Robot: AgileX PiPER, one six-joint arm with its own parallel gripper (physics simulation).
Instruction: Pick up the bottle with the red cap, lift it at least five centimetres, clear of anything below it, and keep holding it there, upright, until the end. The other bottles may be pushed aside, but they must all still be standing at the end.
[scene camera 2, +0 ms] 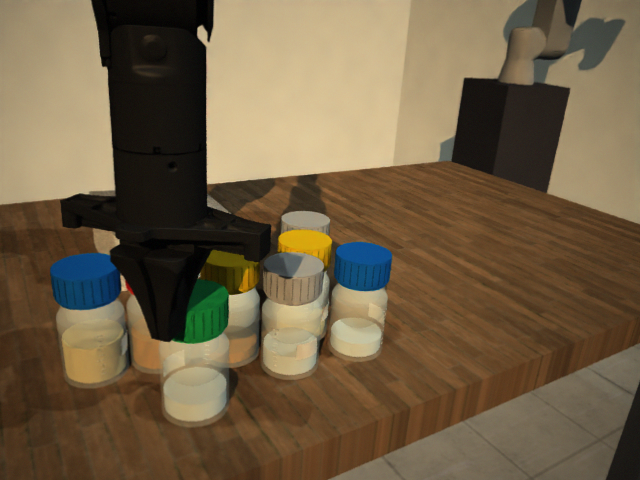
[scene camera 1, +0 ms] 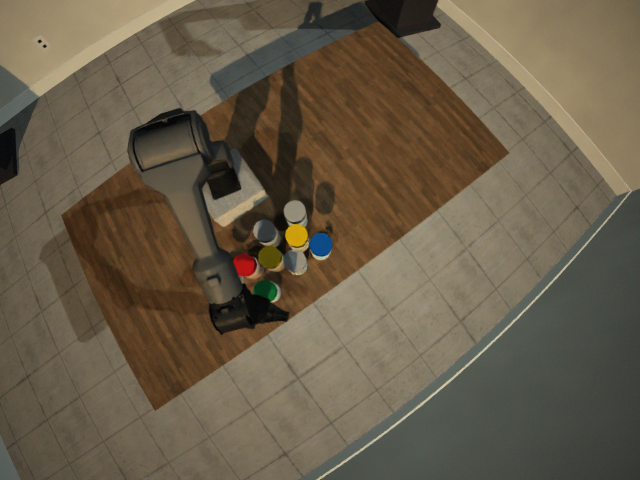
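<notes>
The red-capped bottle [scene camera 1: 244, 265] [scene camera 2: 144, 343] stands upright on the table, beside the robot's forearm in scene camera 1. In scene camera 2 a sliver of its red cap shows; the gripper hides the rest. My gripper [scene camera 1: 286, 315] [scene camera 2: 164, 336] points down with its fingers together, shut and with no bottle between them. It is nearer to scene camera 2 than the red-capped bottle and covers the left part of the green cap in that view. The green-capped bottle [scene camera 1: 265, 290] [scene camera 2: 206, 315] stands upright close to the fingers.
Other upright bottles are dark yellow [scene camera 1: 270, 257] [scene camera 2: 231, 273], grey [scene camera 1: 295, 262] [scene camera 2: 293, 281], yellow [scene camera 1: 296, 235] [scene camera 2: 305, 245] and blue [scene camera 1: 321, 244] [scene camera 2: 362, 263]. Another blue-capped bottle [scene camera 2: 85, 281] stands left. Two more grey caps [scene camera 1: 265, 231] [scene camera 1: 295, 211] are near the pale block [scene camera 1: 242, 202].
</notes>
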